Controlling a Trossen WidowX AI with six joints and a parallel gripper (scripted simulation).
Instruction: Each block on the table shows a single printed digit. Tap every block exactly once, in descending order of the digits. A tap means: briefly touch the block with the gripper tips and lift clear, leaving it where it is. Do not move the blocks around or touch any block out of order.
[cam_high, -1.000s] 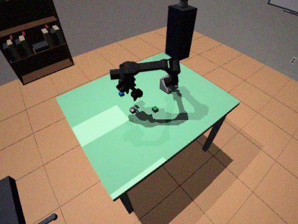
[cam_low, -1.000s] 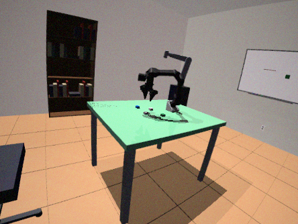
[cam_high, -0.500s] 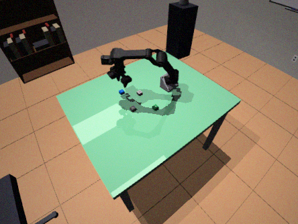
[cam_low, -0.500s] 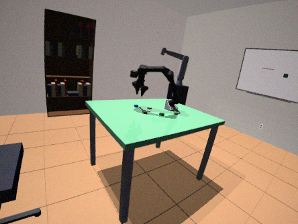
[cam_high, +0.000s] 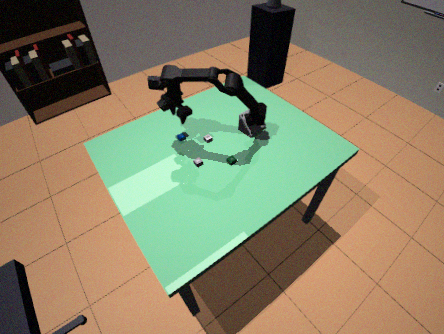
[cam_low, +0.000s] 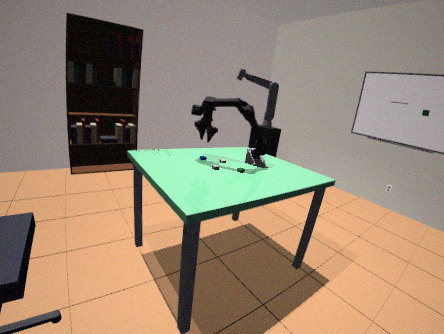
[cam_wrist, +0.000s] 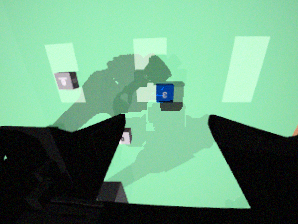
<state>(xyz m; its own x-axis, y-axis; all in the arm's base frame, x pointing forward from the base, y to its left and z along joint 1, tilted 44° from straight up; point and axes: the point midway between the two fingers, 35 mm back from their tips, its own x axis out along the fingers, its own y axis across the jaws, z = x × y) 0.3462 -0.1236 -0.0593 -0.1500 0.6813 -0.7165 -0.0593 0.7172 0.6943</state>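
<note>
Right now my gripper tip is 19 cm to the right of the grey block, 12 cm above it and 1 cm short of it. From my gripper tip the other things lie so: green block (27 cm to the left, 12 cm below, 12 cm behind); white block (12 cm below, 11 cm behind, 8 cm to the left); blue block (12 cm below, 1 cm to the right).
</note>
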